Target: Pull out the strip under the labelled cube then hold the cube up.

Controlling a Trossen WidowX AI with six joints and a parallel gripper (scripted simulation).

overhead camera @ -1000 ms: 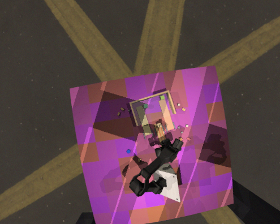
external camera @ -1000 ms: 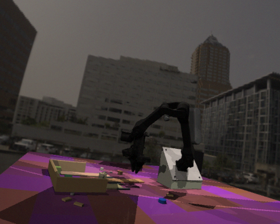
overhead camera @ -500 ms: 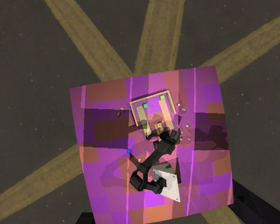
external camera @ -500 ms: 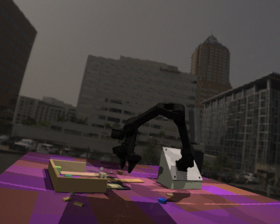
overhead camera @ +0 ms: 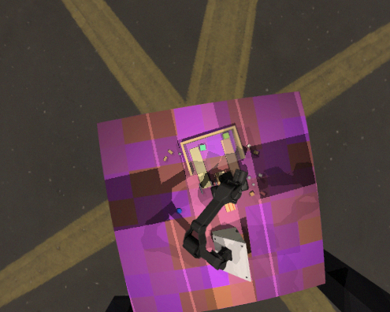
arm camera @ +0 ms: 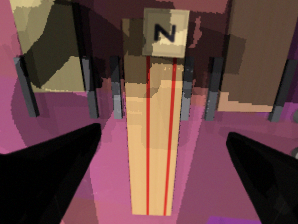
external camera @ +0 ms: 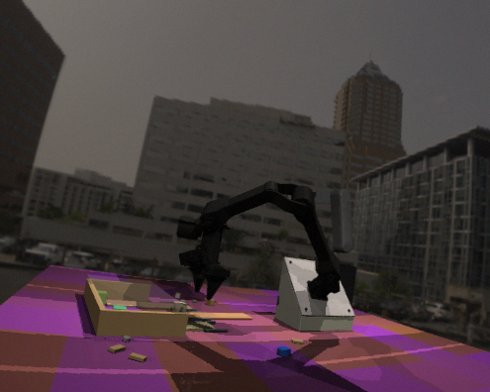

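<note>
Right now the pale cube marked n is 6 cm ahead of my gripper tip, 1 cm to the left of it and 4 cm below it. The rest, counted from my gripper tip: blue piece 13 cm behind, 28 cm to the left, 5 cm below.
</note>
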